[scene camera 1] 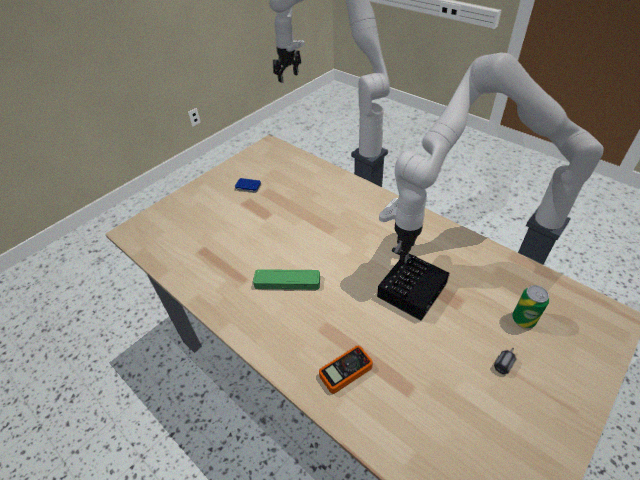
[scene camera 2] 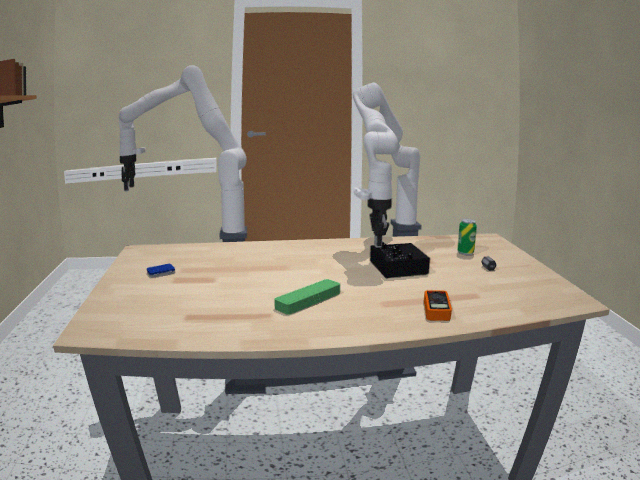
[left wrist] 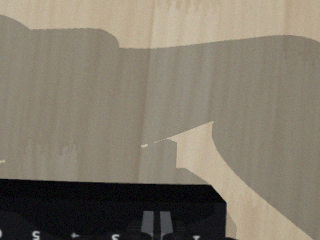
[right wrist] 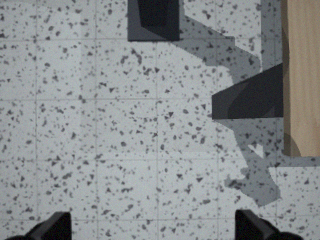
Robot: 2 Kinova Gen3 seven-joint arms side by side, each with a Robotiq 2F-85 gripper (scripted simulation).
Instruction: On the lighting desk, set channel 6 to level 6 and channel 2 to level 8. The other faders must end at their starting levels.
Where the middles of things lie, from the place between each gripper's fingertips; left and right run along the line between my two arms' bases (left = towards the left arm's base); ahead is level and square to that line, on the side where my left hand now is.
My left gripper (scene camera 2: 378,246) is now 260 mm to the left of the green box (scene camera 1: 263,278), 230 mm short of it and 70 mm above it.
The green box lies 760 mm ahead of my right hand, 620 mm to the left of it and 190 mm below it.
